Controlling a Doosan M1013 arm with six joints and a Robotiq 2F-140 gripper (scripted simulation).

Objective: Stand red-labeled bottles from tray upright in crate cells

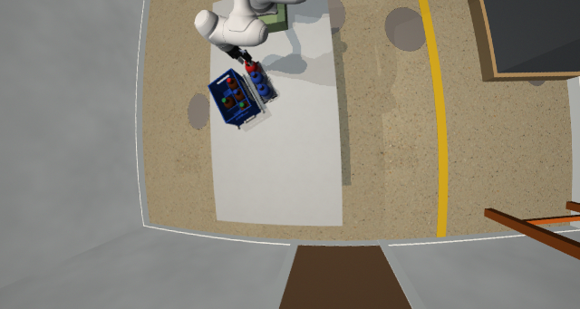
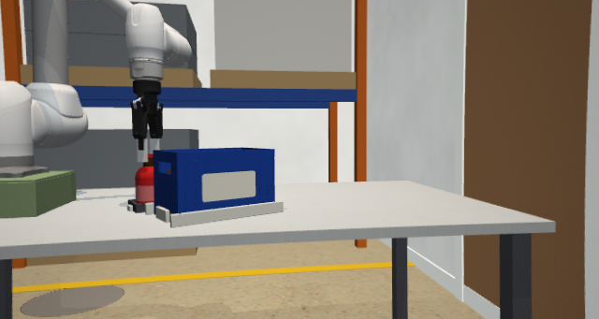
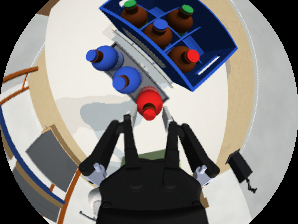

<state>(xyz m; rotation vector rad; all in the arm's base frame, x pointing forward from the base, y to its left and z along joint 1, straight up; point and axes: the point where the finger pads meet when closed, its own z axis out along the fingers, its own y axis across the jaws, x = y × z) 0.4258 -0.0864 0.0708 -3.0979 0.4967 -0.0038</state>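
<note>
Now: the red-labeled bottle 9 cm below my hand. The rest, counted from my hand: blue crate (19 cm ahead, 10 cm to the right, 9 cm below).
</note>
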